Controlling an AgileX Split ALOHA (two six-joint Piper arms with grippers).
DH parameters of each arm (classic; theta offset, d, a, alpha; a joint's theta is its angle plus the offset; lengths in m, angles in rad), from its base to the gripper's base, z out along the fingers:
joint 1: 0 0.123 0 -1.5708
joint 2: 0.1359 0 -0.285 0
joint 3: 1.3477 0 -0.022 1.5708
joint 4: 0 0.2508 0 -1.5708
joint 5: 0 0 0.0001 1.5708
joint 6: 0 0.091 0 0
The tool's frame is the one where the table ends.
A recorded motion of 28 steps. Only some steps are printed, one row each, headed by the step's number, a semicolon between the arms.
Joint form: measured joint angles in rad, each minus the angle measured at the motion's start. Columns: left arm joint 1, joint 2, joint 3, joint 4, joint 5, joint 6; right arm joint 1, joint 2, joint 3, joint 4, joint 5, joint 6.
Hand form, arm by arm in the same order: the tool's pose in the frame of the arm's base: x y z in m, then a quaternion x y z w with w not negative. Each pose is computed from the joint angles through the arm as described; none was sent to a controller.
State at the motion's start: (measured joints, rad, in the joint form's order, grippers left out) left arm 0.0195 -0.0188 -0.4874 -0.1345 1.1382 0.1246; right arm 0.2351 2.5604 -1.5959 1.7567 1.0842 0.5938
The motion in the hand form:
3: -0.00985 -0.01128 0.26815 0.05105 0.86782 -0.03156 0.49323; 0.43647 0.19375 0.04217 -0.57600 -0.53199 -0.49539 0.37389
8: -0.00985 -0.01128 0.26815 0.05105 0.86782 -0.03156 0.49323; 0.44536 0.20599 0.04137 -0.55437 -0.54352 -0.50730 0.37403
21: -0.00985 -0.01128 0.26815 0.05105 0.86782 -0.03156 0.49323; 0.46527 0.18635 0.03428 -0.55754 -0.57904 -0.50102 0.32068
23: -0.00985 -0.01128 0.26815 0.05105 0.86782 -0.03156 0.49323; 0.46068 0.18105 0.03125 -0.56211 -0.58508 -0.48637 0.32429
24: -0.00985 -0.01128 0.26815 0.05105 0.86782 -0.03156 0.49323; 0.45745 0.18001 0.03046 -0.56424 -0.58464 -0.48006 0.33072
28: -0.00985 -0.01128 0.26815 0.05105 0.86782 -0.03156 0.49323; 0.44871 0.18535 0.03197 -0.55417 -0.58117 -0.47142 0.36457
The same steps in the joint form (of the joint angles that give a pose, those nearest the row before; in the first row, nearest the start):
3: 0.0000 0.0000 0.0000 0.0000 0.0000 0.0000; 0.0129 0.0096 -0.0011 0.0000 0.0392 0.0000
8: 0.0000 0.0000 0.0000 0.0000 0.0000 0.0000; 0.0321 0.0526 -0.0900 -0.0030 0.0491 0.0012
21: 0.0000 0.0000 0.0000 0.0000 0.0000 0.0000; -0.0136 0.0870 -0.1772 -0.1070 -0.0157 -0.0019
23: 0.0000 0.0000 0.0000 0.0000 0.0000 0.0000; -0.0228 0.0777 -0.1507 -0.1403 -0.0117 0.0078
24: 0.0000 0.0000 0.0000 0.0000 0.0000 0.0000; -0.0242 0.0721 -0.1347 -0.1486 -0.0042 0.0155
28: 0.0000 0.0000 0.0000 0.0000 0.0000 0.0000; -0.0144 0.0675 -0.1168 -0.1544 0.0537 0.0395

